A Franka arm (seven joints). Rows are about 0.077 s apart.
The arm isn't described. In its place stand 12 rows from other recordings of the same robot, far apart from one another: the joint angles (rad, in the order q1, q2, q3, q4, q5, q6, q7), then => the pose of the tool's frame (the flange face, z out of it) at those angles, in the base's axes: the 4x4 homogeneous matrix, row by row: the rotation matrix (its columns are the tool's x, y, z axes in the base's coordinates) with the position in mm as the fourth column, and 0 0 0 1 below.
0.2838, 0.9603, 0.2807, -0.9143, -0.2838, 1.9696, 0.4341 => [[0.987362 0.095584 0.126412 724.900], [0.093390 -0.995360 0.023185 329.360], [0.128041 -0.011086 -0.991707 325.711], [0 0 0 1]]
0.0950, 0.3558, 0.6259, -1.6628, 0.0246, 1.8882, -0.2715 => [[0.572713 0.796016 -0.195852 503.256], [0.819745 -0.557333 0.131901 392.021], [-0.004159 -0.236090 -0.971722 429.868], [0 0 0 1]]
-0.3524, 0.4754, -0.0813, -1.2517, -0.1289, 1.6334, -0.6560 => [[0.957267 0.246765 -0.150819 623.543], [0.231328 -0.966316 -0.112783 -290.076], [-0.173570 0.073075 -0.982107 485.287], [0 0 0 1]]
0.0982, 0.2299, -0.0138, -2.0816, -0.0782, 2.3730, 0.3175 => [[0.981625 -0.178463 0.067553 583.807], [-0.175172 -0.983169 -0.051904 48.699], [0.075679 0.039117 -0.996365 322.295], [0 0 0 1]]
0.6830, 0.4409, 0.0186, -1.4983, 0.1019, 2.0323, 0.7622 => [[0.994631 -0.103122 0.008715 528.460], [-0.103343 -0.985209 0.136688 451.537], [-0.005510 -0.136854 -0.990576 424.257], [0 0 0 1]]
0.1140, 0.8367, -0.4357, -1.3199, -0.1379, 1.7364, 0.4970 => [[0.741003 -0.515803 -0.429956 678.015], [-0.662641 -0.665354 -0.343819 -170.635], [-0.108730 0.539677 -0.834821 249.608], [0 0 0 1]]
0.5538, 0.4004, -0.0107, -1.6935, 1.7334, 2.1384, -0.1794 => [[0.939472 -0.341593 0.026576 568.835], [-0.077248 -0.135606 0.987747 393.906], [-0.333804 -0.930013 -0.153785 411.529], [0 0 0 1]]
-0.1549, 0.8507, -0.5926, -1.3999, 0.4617, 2.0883, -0.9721 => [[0.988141 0.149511 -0.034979 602.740], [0.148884 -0.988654 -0.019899 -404.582], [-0.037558 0.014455 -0.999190 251.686], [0 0 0 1]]
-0.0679, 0.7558, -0.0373, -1.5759, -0.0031, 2.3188, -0.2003 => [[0.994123 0.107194 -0.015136 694.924], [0.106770 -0.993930 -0.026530 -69.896], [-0.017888 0.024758 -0.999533 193.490], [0 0 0 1]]
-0.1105, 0.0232, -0.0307, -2.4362, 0.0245, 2.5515, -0.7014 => [[0.853732 0.512338 0.093012 488.460], [0.514582 -0.857441 -0.000168 -69.786], [0.079666 0.048006 -0.995665 302.509], [0 0 0 1]]
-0.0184, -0.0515, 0.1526, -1.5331, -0.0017, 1.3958, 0.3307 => [[0.977293 -0.194422 -0.084251 514.977], [-0.196807 -0.980219 -0.020913 71.757], [-0.078519 0.037020 -0.996225 654.740], [0 0 0 1]]
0.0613, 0.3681, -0.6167, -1.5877, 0.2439, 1.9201, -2.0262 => [[0.143920 0.988732 0.041188 589.770], [0.989579 -0.143987 -0.001365 -289.436], [0.004581 0.040955 -0.999150 457.551], [0 0 0 1]]
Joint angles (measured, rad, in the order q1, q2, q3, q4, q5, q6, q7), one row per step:
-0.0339 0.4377 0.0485 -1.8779 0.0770 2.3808 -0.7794
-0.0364 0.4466 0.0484 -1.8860 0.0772 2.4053 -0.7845
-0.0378 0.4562 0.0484 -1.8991 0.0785 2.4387 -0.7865
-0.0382 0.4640 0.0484 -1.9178 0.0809 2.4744 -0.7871
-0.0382 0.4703 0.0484 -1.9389 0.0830 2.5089 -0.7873
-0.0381 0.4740 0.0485 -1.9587 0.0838 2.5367 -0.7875
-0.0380 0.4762 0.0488 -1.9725 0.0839 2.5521 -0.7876
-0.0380 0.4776 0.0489 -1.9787 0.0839 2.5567 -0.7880
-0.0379 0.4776 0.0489 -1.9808 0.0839 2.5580 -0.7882
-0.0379 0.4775 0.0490 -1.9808 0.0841 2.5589 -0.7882
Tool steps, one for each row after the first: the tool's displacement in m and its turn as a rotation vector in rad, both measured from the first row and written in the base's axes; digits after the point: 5 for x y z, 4 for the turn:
-0.00044 -0.00188 -0.00688 -0.0011 -0.0078 0.0006
-0.00173 -0.00307 -0.01545 -0.0017 -0.0185 -0.0020
-0.00466 -0.00361 -0.02491 -0.0017 -0.0275 -0.0059
-0.00862 -0.00389 -0.03439 -0.0021 -0.0344 -0.0094
-0.01280 -0.00398 -0.04220 -0.0031 -0.0386 -0.0113
-0.01618 -0.00384 -0.04771 -0.0038 -0.0380 -0.0118
-0.01798 -0.00379 -0.05065 -0.0041 -0.0350 -0.0115
-0.01858 -0.00373 -0.05138 -0.0042 -0.0342 -0.0112
-0.01848 -0.00368 -0.05123 -0.0041 -0.0352 -0.0114

